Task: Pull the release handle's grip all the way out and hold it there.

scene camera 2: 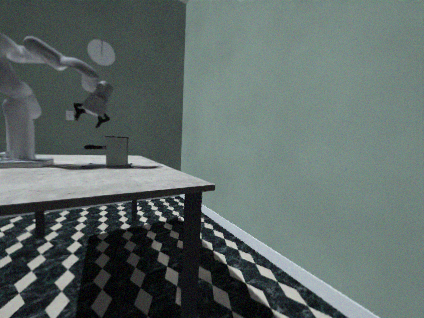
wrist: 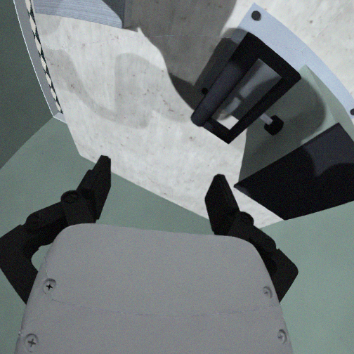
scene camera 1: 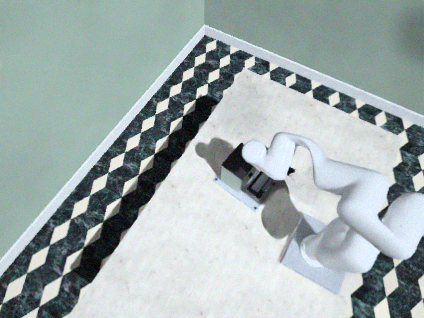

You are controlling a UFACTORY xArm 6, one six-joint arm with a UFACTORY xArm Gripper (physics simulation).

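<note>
The release handle is a black rectangular frame with a round grip bar (wrist: pixel 218 94) along its outer side. In scene camera 2 the handle (scene camera 2: pixel 94 147) sticks out from the left side of a pale box (scene camera 2: pixel 117 151) (scene camera 1: pixel 231 176) with a black top. In scene camera 1 the handle (scene camera 1: pixel 267 190) lies partly under the arm's wrist. My gripper (scene camera 2: pixel 87 122) (wrist: pixel 161 178) is open and empty. It hangs above the level of the handle, tilted, with its fingers apart from the grip. In scene camera 1 its fingers are mostly hidden by the wrist.
The box stands on a light blue base plate (scene camera 1: pixel 237 195) (wrist: pixel 287 37) with dark bolts. A small black knob (wrist: pixel 273 125) sticks out of the box's face beside the handle. The arm's grey mounting plate (scene camera 1: pixel 320 272) lies on the same pale table (scene camera 2: pixel 165 182). Green walls stand beyond.
</note>
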